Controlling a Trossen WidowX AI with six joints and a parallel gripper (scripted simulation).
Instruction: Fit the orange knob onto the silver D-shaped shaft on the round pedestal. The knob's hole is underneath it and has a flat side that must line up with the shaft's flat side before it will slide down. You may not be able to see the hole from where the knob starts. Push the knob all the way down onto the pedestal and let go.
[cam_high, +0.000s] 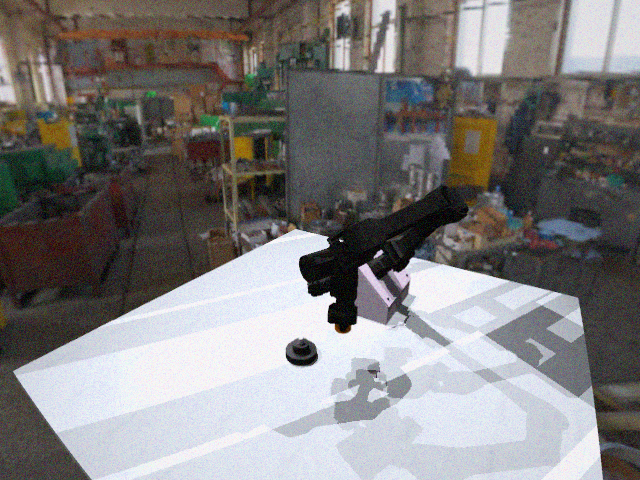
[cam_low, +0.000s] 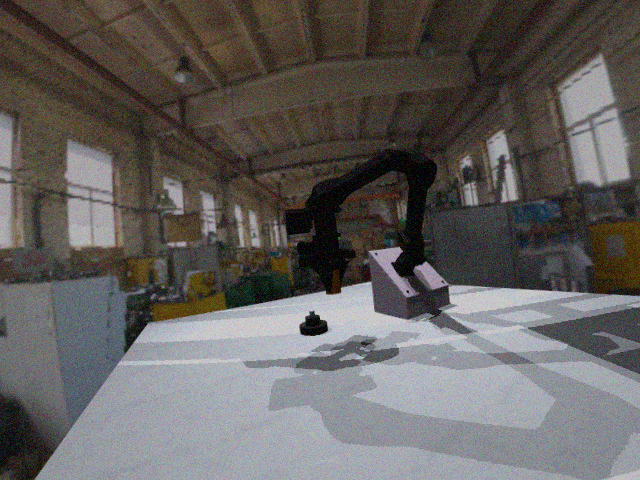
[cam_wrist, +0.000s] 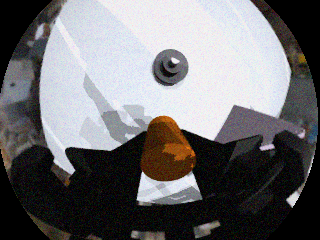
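My gripper tip is 11 cm to the left of the round black pedestal, 10 cm above it and 3 cm short of it. From my gripper tip the other things lie so: orange knob 3 cm above.
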